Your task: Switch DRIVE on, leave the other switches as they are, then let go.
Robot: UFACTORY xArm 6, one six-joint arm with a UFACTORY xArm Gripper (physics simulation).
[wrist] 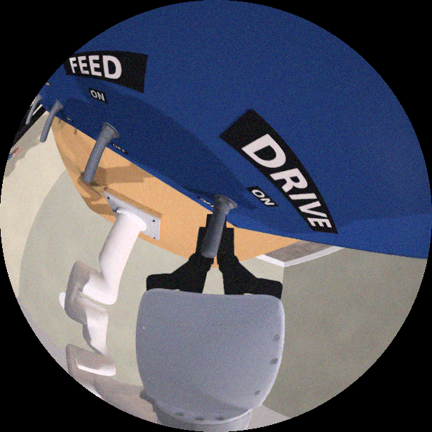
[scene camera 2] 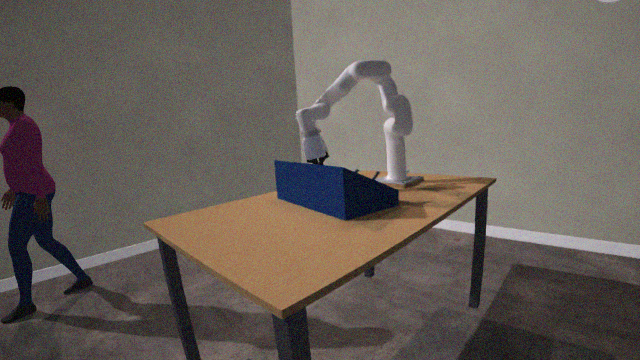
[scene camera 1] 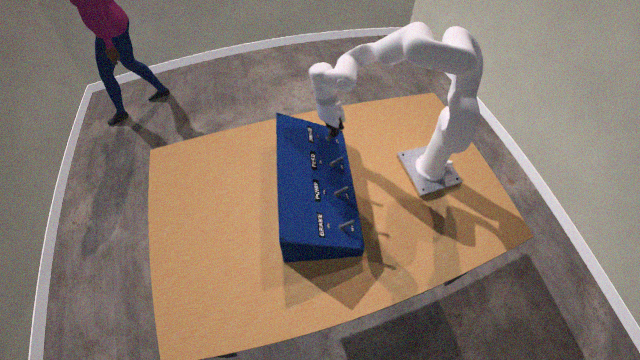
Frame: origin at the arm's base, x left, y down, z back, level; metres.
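Seen in the pictures: gripper, fingertip midpoint: [scene camera 1: 334,135]; arm's base at its link origin: [scene camera 2: 397,178] [scene camera 1: 430,168].
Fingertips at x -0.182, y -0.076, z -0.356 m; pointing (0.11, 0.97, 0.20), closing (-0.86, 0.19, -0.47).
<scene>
Offsets run from my fingertips to a thing's middle. Level surfaces: height alone.
The blue switch panel {dx +0.174, dy +0.035, dz -0.127 m} [scene camera 1: 300,200] [scene camera 2: 310,182] [wrist: 200,45] stands on the table. The DRIVE lever [wrist: 216,230] appears to lean toward its OFF side; its ON label [wrist: 261,196] shows beside it in the wrist view. My gripper [scene camera 1: 332,134] [scene camera 2: 316,161] [wrist: 216,222] is shut and empty, with its fingertips low at the DRIVE lever, partly hidden behind it in the wrist view. Whether they touch the lever I cannot tell. The FEED lever {dx +0.129, dy -0.014, dz -0.031 m} [scene camera 1: 337,162] [wrist: 98,155], PUMP lever {dx +0.247, dy -0.014, dz -0.050 m} [scene camera 1: 341,192] and BRAKE lever {dx +0.366, dy -0.014, dz -0.070 m} [scene camera 1: 347,225] lean toward OFF.
The panel stands on the wooden table {dy +0.098 m} [scene camera 1: 210,210] [scene camera 2: 240,250]. The arm's base plate [scene camera 1: 435,187] [scene camera 2: 412,181] [wrist: 152,225] is on the table, on the levers' side of the panel. A person [scene camera 1: 117,50] [scene camera 2: 27,160] in a pink top is on the floor beyond the table.
</scene>
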